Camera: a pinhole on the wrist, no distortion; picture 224 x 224 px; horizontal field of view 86.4 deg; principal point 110.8 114.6 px. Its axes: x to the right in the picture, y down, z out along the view. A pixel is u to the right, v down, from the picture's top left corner.
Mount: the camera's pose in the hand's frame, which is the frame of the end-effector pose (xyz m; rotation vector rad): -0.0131 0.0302 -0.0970 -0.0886 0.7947 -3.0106
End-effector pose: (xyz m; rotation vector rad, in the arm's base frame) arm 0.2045 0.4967 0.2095 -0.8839 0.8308 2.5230
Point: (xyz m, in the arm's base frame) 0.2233 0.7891 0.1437
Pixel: 92 163
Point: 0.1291 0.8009 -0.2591
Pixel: outside the picture
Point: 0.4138 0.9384 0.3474
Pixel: 161 156
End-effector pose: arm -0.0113 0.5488 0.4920 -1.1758 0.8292 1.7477
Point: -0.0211 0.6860 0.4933
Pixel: 91 94
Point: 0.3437 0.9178 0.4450
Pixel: 97 191
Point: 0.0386 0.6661 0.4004
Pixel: 46 139
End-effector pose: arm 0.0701 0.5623 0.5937 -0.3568 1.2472 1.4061
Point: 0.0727 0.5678 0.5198
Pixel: 31 140
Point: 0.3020 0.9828 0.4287
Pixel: 51 103
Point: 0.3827 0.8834 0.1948
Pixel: 24 158
